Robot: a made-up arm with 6 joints. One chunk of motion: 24 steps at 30 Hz.
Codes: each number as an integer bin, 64 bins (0 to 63) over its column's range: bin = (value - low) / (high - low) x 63, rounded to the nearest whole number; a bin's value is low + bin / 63 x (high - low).
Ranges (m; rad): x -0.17..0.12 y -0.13..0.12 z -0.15..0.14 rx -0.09..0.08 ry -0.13..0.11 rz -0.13..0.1
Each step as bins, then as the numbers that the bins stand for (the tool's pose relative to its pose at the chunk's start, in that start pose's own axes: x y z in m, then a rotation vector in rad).
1 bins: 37 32 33 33 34 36
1 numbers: 0.0003 -0.0030 0.0019 -0.0010 -0.0005 0.0014
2 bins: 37 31 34 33 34 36
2 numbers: 0.0003 -0.0070 0.0065 -0.0010 -0.0005 0.0014
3 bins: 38 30 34 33 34 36
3 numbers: 0.0049 -0.0110 0.0065 -0.0010 -0.0005 0.0014
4 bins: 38 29 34 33 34 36
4 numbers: 0.0049 -0.0149 0.0065 -0.0010 -0.0005 0.0014
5 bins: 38 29 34 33 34 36
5 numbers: 0.0049 -0.0149 0.0065 -0.0010 -0.0005 0.0014
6 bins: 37 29 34 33 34 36
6 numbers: 0.0003 -0.0149 0.0065 -0.0010 -0.0005 0.0014
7 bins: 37 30 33 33 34 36
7 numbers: 0.0003 -0.0110 0.0019 -0.0010 -0.0005 0.0014
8 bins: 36 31 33 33 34 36
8 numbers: -0.0043 -0.0070 0.0019 -0.0010 -0.0005 0.0014
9 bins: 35 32 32 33 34 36
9 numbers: -0.0089 -0.0030 -0.0027 -0.0010 -0.0005 0.0014
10 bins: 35 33 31 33 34 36
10 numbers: -0.0089 0.0010 -0.0073 -0.0010 -0.0005 0.0014
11 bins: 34 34 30 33 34 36
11 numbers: -0.0135 0.0049 -0.0119 -0.0010 -0.0005 0.0014
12 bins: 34 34 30 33 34 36
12 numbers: -0.0135 0.0049 -0.0119 -0.0010 -0.0005 0.0014
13 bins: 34 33 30 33 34 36
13 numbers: -0.0135 0.0010 -0.0119 -0.0010 -0.0005 0.0014
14 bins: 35 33 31 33 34 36
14 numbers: -0.0089 0.0010 -0.0073 -0.0010 -0.0005 0.0014
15 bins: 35 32 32 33 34 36
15 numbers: -0.0089 -0.0030 -0.0027 -0.0010 -0.0005 0.0014
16 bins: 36 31 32 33 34 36
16 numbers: -0.0043 -0.0070 -0.0027 -0.0010 -0.0005 0.0014
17 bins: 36 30 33 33 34 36
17 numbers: -0.0043 -0.0110 0.0019 -0.0010 -0.0005 0.0014
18 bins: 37 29 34 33 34 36
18 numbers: 0.0003 -0.0149 0.0065 -0.0010 -0.0005 0.0014
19 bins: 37 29 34 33 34 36
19 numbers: 0.0003 -0.0149 0.0065 -0.0010 -0.0005 0.0014
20 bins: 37 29 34 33 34 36
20 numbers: 0.0003 -0.0149 0.0065 -0.0010 -0.0005 0.0014
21 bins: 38 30 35 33 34 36
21 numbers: 0.0049 -0.0110 0.0111 -0.0010 -0.0005 0.0014
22 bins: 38 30 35 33 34 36
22 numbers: 0.0049 -0.0110 0.0111 -0.0010 -0.0005 0.0014
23 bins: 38 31 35 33 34 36
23 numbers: 0.0049 -0.0070 0.0111 -0.0010 -0.0005 0.0014
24 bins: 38 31 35 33 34 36
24 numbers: 0.0049 -0.0070 0.0111 -0.0010 -0.0005 0.0014
